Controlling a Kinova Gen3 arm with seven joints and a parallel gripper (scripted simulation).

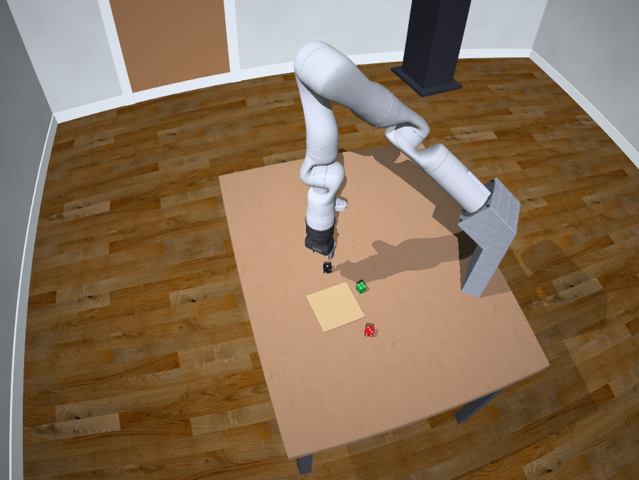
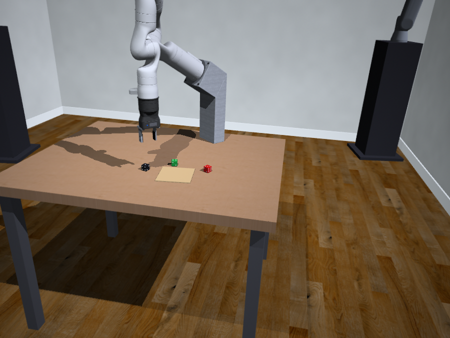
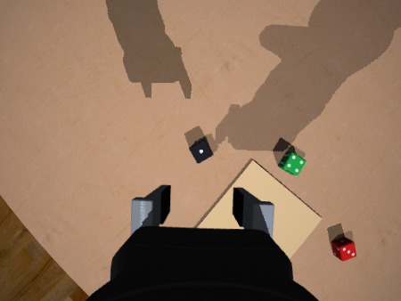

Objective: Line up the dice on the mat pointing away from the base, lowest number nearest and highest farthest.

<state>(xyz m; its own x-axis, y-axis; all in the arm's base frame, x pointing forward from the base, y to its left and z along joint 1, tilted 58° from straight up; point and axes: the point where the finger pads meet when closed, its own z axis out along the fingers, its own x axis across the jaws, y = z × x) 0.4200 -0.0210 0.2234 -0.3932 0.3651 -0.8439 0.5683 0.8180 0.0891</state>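
Now: hand 150 mm above the black die, 30 mm past it and 20 mm to the left of it. The rest, counted from my hand: green die (150 mm below, 100 mm behind, 90 mm to the left); tan mat (160 mm below, 110 mm to the left, 10 mm ahead); red die (240 mm to the left, 150 mm below, 40 mm behind).
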